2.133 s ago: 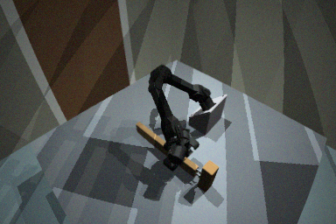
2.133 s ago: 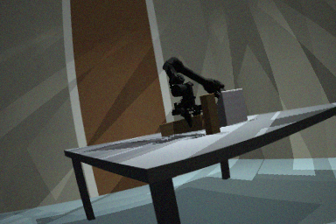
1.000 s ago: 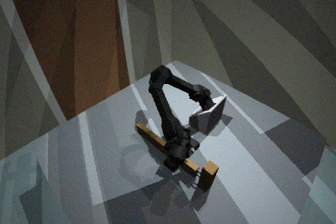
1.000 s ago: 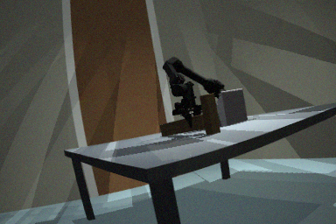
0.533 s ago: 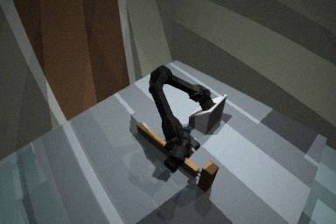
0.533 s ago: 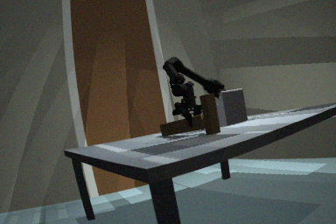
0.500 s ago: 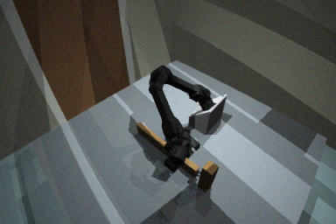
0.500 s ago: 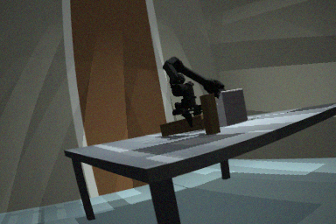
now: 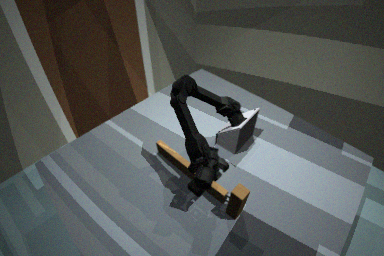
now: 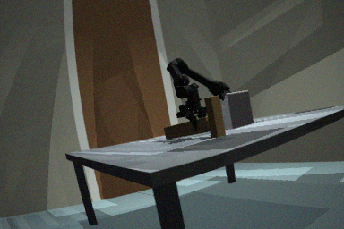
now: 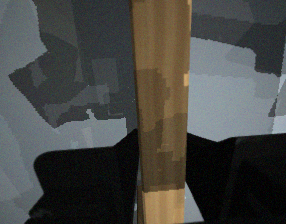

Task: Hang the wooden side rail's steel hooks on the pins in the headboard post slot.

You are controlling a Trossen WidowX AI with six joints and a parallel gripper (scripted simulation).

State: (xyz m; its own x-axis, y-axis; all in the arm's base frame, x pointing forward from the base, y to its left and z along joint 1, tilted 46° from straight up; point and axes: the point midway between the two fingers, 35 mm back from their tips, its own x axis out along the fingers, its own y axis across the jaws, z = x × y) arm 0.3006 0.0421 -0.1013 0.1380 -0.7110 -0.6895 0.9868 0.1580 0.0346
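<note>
My gripper tip is now 14 cm to the right of the headboard post, 4 cm below it and 1 cm past it.
</note>
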